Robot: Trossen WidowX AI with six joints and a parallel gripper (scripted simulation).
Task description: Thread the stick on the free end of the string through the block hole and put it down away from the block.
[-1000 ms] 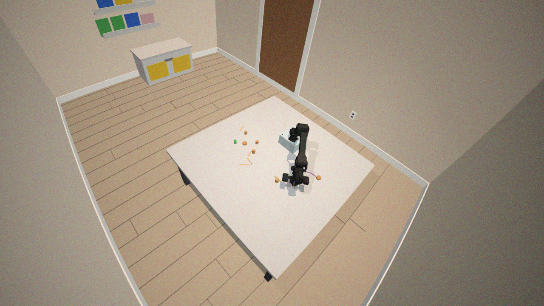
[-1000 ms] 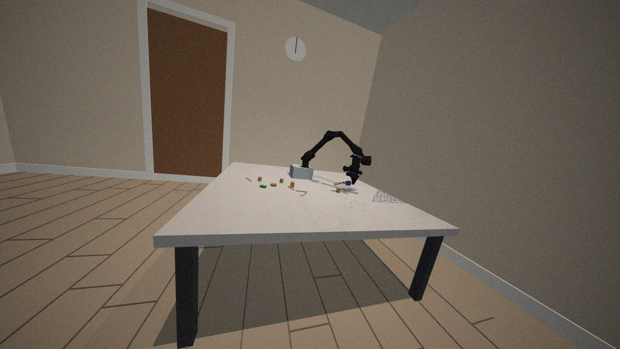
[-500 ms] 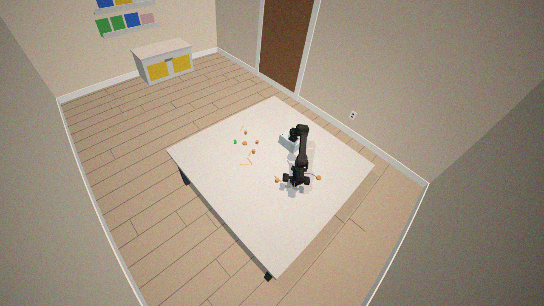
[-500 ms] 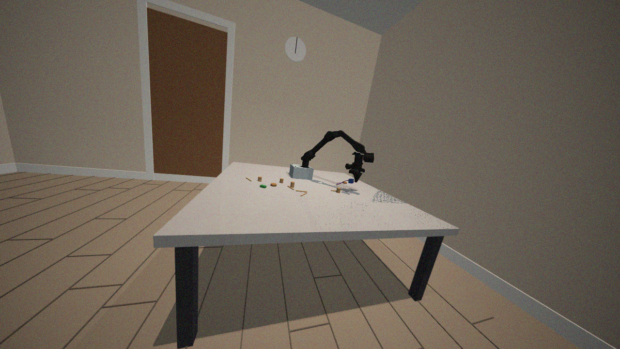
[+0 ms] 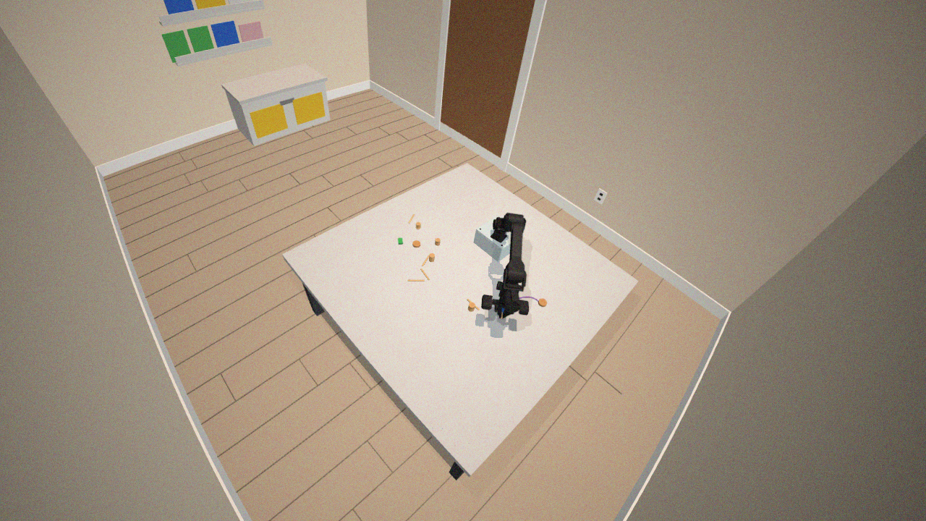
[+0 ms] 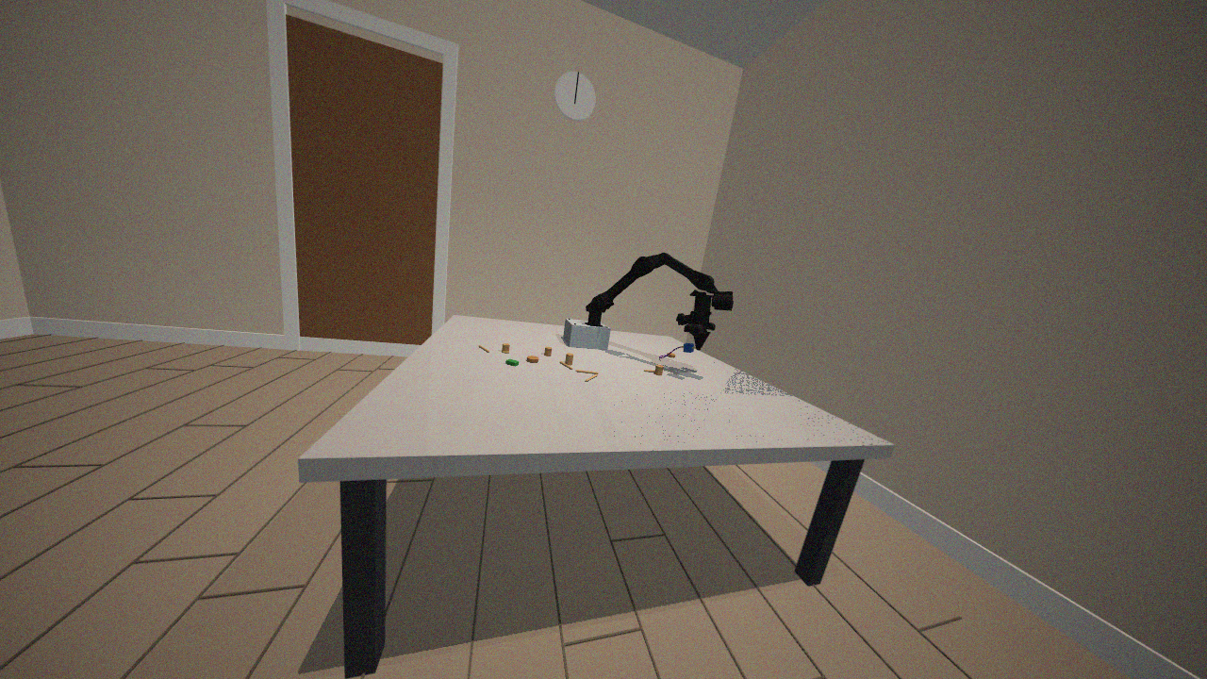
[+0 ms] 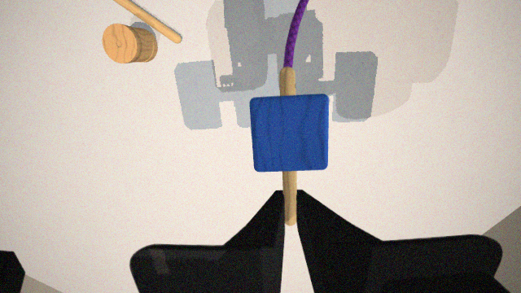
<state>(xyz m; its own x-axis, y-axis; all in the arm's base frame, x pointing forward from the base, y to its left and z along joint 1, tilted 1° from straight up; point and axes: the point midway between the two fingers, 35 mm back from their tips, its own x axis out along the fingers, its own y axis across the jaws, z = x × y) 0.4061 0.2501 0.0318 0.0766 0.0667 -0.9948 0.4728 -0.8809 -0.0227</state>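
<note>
My gripper tip is now 3 cm past the blue wooden block and 2 cm to the left of it. The rest, counted from my gripper tip: thin wooden stick 4 cm behind, 2 cm to the right; then purple string 6 cm behind, 3 cm to the right, 1 cm below; then short round wooden block 15 cm to the right, 9 cm below, 2 cm behind.
</note>
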